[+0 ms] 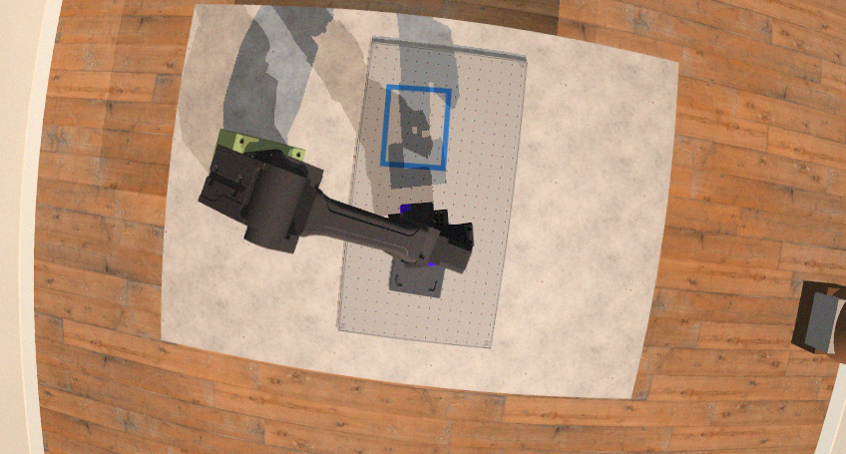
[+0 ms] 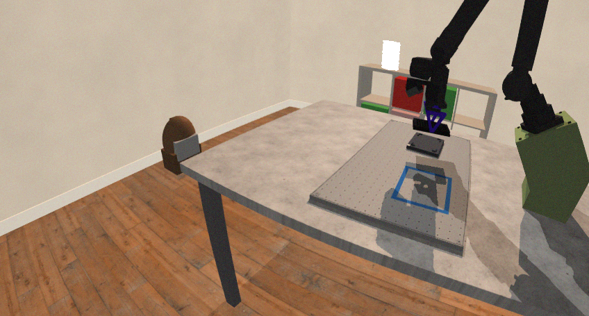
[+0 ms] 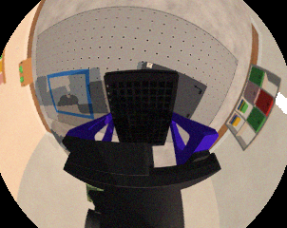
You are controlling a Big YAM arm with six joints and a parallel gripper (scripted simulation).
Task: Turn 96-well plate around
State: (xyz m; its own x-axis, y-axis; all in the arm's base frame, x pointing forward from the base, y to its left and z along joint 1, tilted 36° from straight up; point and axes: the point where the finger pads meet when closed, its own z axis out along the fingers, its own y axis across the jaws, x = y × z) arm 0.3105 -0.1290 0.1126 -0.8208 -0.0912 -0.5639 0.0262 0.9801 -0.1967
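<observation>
My hand is 10 mm past the grey plate nest N1, 80 mm to the left of it and 90 mm above it. Also, from my hand: black 96-well plate right at my hand.
</observation>
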